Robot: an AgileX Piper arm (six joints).
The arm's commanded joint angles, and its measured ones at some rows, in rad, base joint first. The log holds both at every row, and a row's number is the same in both.
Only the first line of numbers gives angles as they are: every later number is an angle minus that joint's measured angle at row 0.
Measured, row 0:
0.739, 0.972, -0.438, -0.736, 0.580, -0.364
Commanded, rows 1 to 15:
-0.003, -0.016, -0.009, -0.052, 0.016, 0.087
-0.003, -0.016, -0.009, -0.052, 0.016, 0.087
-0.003, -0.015, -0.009, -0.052, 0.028, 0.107
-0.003, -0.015, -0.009, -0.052, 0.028, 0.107
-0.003, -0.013, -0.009, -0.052, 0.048, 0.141
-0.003, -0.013, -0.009, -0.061, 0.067, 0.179
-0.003, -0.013, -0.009, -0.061, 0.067, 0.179
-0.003, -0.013, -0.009, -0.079, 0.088, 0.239
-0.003, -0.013, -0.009, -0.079, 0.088, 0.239
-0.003, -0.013, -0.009, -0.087, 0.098, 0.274
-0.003, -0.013, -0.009, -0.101, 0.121, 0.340
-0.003, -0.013, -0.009, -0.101, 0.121, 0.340
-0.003, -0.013, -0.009, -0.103, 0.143, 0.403
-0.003, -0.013, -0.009, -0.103, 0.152, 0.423
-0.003, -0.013, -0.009, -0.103, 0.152, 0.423
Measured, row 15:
0.000, 0.000, 0.000, -0.035, 0.131, 0.344
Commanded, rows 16 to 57:
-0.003, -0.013, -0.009, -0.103, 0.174, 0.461
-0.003, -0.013, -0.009, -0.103, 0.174, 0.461
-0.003, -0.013, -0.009, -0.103, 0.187, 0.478
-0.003, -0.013, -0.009, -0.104, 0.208, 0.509
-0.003, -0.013, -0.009, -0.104, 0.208, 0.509
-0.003, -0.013, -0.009, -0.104, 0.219, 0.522
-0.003, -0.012, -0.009, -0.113, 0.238, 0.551
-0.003, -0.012, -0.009, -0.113, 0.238, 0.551
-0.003, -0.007, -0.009, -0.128, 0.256, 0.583
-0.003, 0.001, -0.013, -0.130, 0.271, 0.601
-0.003, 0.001, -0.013, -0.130, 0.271, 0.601
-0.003, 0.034, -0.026, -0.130, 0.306, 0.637
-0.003, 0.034, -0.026, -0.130, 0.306, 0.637
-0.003, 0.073, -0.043, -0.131, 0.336, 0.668
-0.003, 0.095, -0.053, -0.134, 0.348, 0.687
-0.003, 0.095, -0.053, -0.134, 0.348, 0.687
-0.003, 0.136, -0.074, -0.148, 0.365, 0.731
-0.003, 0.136, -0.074, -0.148, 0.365, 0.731
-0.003, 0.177, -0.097, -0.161, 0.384, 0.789
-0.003, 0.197, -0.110, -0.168, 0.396, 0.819
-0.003, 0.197, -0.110, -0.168, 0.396, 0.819
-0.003, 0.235, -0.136, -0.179, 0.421, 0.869
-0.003, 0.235, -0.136, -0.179, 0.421, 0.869
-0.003, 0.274, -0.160, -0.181, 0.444, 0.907
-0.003, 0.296, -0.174, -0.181, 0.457, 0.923
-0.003, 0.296, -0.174, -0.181, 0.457, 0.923
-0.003, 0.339, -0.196, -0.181, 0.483, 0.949
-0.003, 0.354, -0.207, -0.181, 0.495, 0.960
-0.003, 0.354, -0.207, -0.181, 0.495, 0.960
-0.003, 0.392, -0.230, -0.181, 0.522, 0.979
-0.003, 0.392, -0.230, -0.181, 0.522, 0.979
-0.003, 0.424, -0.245, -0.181, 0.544, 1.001
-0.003, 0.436, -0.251, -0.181, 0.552, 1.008
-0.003, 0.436, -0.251, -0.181, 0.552, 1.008
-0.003, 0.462, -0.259, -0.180, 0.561, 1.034
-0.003, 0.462, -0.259, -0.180, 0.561, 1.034
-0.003, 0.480, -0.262, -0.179, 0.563, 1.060
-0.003, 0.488, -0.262, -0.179, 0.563, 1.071
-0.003, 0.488, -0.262, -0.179, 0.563, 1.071
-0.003, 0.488, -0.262, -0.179, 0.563, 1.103
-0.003, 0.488, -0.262, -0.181, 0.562, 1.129
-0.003, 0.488, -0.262, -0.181, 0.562, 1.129
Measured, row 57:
0.000, 0.486, -0.254, -0.114, 0.508, 1.082
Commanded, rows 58 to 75:
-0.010, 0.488, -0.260, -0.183, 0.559, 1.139
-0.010, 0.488, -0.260, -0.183, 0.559, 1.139
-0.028, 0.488, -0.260, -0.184, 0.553, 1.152
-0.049, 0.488, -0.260, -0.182, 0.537, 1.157
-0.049, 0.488, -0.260, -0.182, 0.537, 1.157
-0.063, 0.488, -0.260, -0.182, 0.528, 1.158
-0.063, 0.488, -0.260, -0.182, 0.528, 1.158
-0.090, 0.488, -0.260, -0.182, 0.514, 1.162
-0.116, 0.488, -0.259, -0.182, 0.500, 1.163
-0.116, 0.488, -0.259, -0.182, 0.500, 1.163
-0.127, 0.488, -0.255, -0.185, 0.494, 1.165
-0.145, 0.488, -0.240, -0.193, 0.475, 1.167
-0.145, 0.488, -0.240, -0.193, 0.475, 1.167
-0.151, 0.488, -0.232, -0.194, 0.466, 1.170
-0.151, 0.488, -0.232, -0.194, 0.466, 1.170
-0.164, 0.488, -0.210, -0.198, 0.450, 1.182
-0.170, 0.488, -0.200, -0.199, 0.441, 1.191
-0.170, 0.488, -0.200, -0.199, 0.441, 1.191
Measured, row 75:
-0.157, 0.489, -0.214, -0.136, 0.415, 1.177
